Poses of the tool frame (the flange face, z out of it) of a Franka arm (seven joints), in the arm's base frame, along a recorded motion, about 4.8 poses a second.
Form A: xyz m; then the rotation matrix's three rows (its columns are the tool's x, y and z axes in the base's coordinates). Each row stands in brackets.
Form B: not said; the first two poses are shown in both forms.
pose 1, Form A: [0.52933 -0.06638 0.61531], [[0.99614 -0.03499 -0.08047], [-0.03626 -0.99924 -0.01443], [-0.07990 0.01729 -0.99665]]
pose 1, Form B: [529.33 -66.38 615.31], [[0.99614 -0.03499 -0.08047], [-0.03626 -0.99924 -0.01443], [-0.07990 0.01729 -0.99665]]
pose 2, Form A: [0.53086 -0.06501 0.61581], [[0.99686 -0.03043 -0.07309], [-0.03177 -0.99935 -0.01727], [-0.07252 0.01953 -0.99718]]
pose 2, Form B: [530.86 -65.01 615.81], [[0.99686 -0.03043 -0.07309], [-0.03177 -0.99935 -0.01727], [-0.07252 0.01953 -0.99718]]
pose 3, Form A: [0.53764 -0.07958 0.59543], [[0.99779 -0.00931 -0.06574], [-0.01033 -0.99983 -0.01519], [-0.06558 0.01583 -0.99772]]
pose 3, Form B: [537.64 -79.58 595.43], [[0.99779 -0.00931 -0.06574], [-0.01033 -0.99983 -0.01519], [-0.06558 0.01583 -0.99772]]
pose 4, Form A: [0.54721 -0.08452 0.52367], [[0.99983 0.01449 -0.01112], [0.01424 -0.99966 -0.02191], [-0.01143 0.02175 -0.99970]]
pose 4, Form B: [547.21 -84.52 523.67], [[0.99983 0.01449 -0.01112], [0.01424 -0.99966 -0.02191], [-0.01143 0.02175 -0.99970]]
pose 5, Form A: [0.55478 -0.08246 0.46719], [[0.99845 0.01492 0.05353], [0.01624 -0.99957 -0.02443], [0.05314 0.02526 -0.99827]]
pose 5, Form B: [554.78 -82.46 467.19], [[0.99845 0.01492 0.05353], [0.01624 -0.99957 -0.02443], [0.05314 0.02526 -0.99827]]
